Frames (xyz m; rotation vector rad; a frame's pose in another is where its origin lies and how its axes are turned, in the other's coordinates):
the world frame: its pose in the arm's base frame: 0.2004 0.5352 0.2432 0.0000 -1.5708 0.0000
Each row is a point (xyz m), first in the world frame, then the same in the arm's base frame.
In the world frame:
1: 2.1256 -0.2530 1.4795
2: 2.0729 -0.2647 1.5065
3: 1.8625 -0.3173 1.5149
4: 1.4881 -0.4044 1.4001
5: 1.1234 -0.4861 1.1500
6: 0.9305 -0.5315 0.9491
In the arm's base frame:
1: -1.2791 0.2822 2.3688
2: -1.3061 0.2705 2.3161
3: -1.3145 0.2179 2.1057
4: -1.1997 0.1308 1.7313
5: -0.9496 0.0491 1.3666
6: -0.7487 0.0037 1.1737

